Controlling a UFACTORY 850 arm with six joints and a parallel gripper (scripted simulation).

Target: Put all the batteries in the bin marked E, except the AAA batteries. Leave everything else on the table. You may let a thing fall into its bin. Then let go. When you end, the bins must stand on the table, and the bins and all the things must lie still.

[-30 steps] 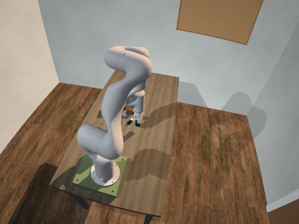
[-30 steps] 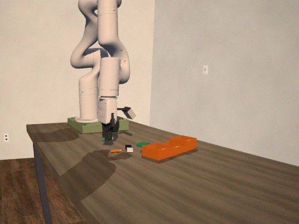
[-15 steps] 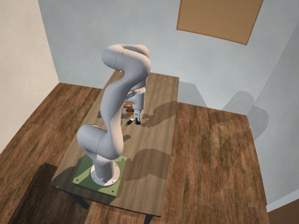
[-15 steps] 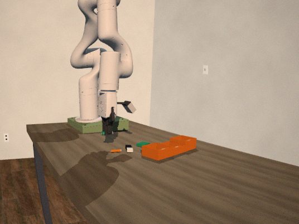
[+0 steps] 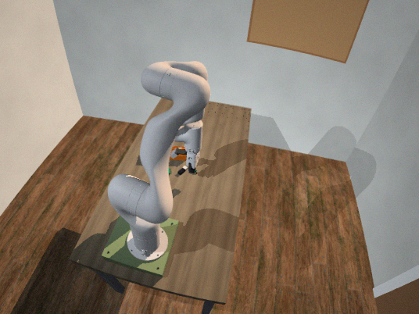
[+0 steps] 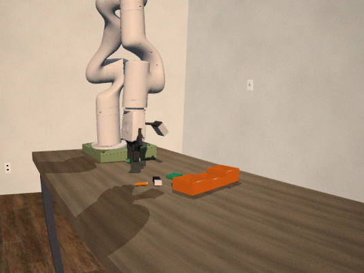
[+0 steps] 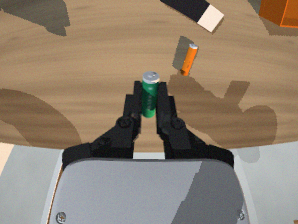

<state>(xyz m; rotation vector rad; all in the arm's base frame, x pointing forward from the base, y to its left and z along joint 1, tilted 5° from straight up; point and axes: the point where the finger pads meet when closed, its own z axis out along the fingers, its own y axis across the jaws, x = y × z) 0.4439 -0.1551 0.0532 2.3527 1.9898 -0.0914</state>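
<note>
Now: hand 180 mm to the right of the orange bin row, 170 mm short of it and 70 mm above it. Round my hand: green battery: 20 mm below; small orange battery: 80 mm below, 50 mm ahead; black-and-white block battery: 80 mm below, 60 mm to the left, 60 mm ahead.
</note>
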